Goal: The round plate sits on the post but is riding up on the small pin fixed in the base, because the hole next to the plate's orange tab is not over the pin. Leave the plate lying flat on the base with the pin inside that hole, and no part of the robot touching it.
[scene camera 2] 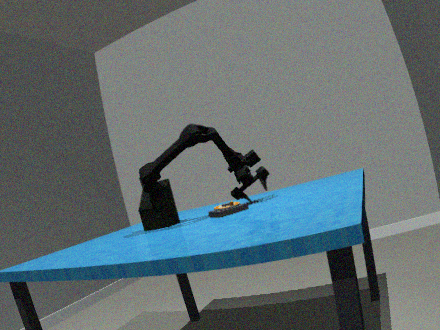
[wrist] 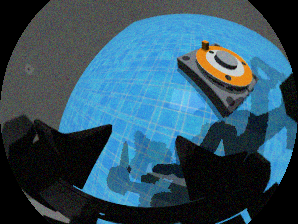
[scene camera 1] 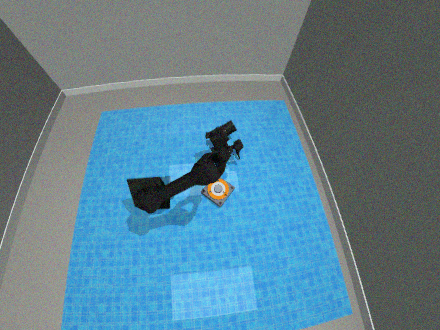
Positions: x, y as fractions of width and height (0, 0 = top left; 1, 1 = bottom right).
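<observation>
There is a square base (wrist: 0.76, 0.44) that I can see here. I see my gripper (wrist: 0.48, 0.60) as well, and it is open and holds nothing.
</observation>
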